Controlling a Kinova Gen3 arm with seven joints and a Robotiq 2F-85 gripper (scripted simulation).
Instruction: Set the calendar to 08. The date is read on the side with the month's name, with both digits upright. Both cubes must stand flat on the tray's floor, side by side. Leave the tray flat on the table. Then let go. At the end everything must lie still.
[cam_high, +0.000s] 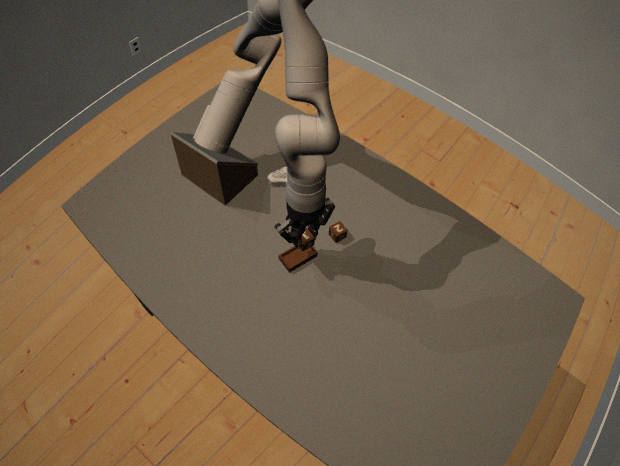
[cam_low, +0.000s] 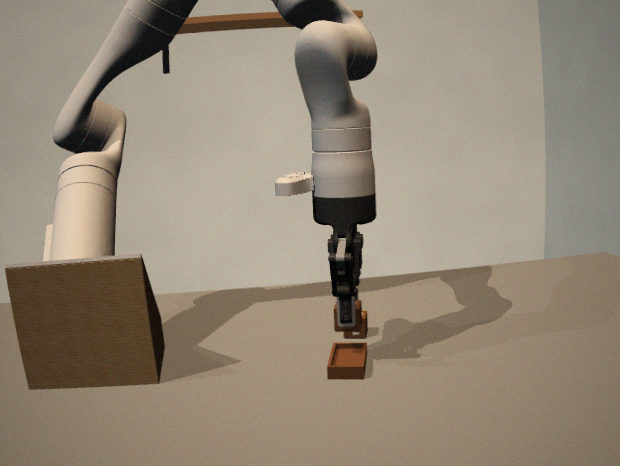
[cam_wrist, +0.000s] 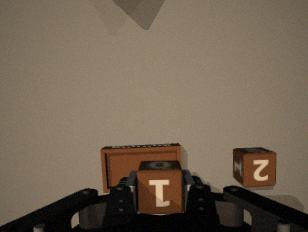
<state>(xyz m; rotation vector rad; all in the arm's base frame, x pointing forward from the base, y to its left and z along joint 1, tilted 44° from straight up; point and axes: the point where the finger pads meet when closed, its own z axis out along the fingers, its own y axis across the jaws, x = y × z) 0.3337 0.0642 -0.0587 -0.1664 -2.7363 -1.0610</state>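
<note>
The brown tray lies 6 cm below my hand and 2 cm to the right of it. From my hand the other things lie so: brown cube: 9 cm to the left, 6 cm below, 2 cm ahead.
</note>
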